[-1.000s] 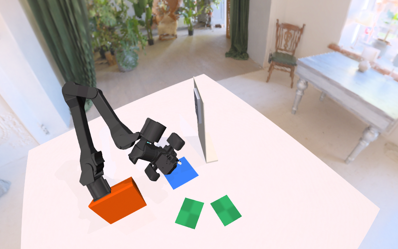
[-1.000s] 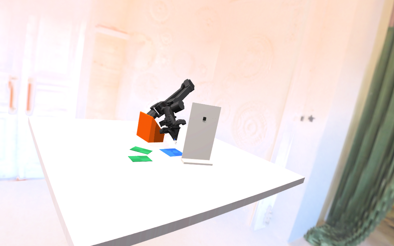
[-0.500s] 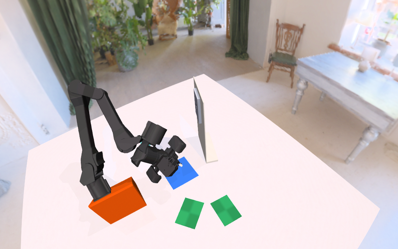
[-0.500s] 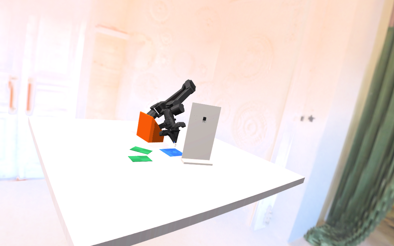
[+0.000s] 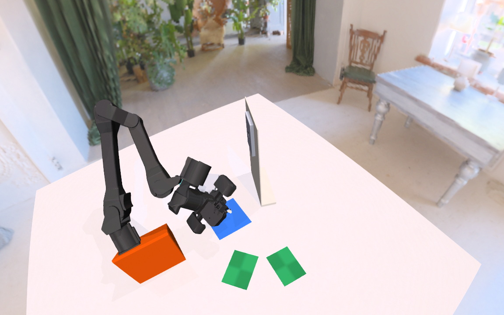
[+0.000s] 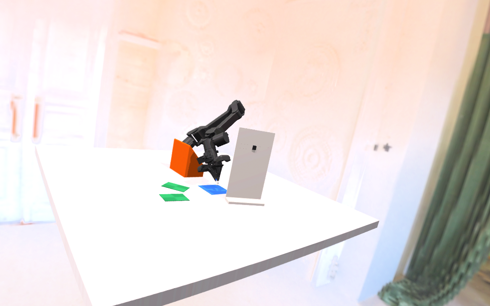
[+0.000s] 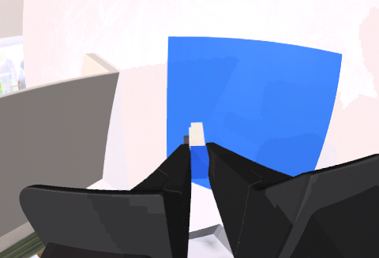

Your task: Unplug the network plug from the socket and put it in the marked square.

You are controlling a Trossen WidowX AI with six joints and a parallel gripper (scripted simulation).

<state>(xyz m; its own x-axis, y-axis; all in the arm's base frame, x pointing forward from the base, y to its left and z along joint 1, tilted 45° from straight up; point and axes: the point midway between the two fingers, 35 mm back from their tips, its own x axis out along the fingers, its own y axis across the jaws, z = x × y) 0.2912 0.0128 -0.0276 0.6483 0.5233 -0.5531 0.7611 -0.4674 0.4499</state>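
The blue marked square is 1 cm behind my gripper tip and 4 cm below it. Round my gripper tip: grey slab: 2 cm ahead, 16 cm to the left, 4 cm below; then network plug: right at my gripper tip; then thin pale tab: 1 cm ahead.
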